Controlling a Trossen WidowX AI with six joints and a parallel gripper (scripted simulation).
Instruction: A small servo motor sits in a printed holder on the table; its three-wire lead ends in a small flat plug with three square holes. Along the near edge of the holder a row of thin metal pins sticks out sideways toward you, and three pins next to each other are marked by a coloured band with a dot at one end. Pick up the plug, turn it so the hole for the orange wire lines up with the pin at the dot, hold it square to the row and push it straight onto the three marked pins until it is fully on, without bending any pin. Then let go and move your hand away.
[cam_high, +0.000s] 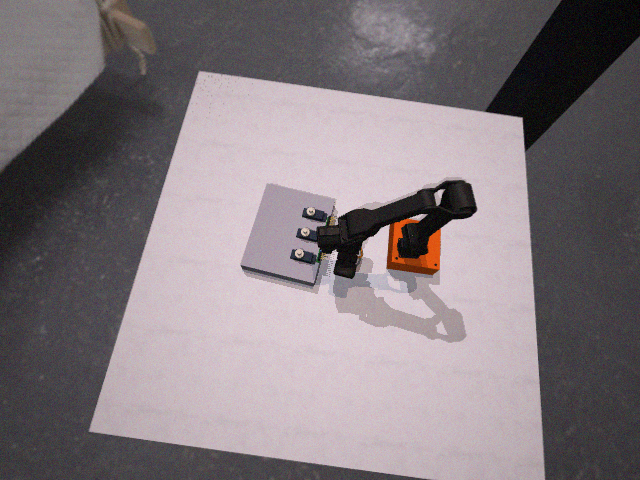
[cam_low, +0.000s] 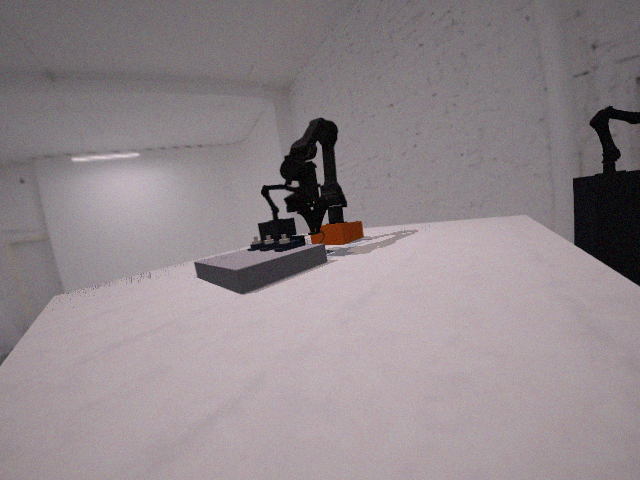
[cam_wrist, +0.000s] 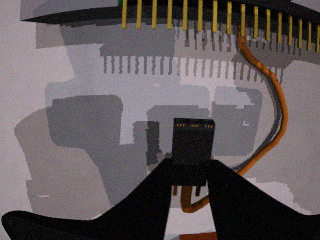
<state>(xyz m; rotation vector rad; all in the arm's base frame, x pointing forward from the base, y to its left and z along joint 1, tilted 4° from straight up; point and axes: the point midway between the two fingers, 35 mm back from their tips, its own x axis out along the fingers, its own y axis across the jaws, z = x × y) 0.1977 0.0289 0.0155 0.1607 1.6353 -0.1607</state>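
My gripper tip is 80 mm short of the blue mark and 20 mm to the left of it. Round my gripper tip: grey holder (230 mm ahead, 90 mm to the right, 50 mm below).
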